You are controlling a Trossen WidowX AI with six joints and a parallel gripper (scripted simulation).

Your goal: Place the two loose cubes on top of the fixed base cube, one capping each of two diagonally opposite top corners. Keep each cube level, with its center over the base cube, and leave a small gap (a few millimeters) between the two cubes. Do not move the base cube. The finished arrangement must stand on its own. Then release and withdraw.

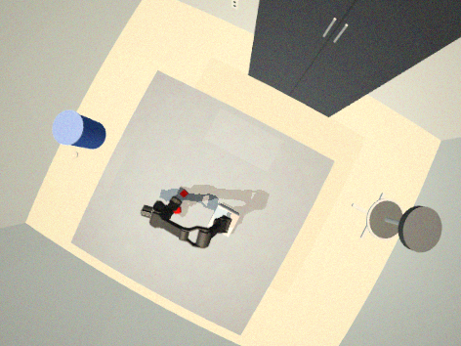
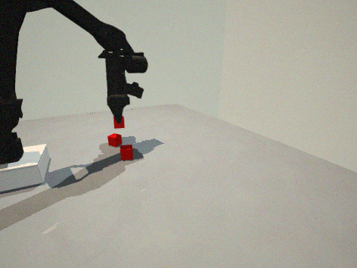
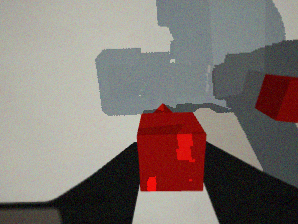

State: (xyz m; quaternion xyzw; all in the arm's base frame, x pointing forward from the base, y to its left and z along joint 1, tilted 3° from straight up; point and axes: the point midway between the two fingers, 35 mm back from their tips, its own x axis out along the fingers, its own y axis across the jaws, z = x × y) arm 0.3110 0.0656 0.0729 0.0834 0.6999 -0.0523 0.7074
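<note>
My gripper tip is 1 cm past the red cube, 11 cm to the left of it and 6 cm above it.
</note>
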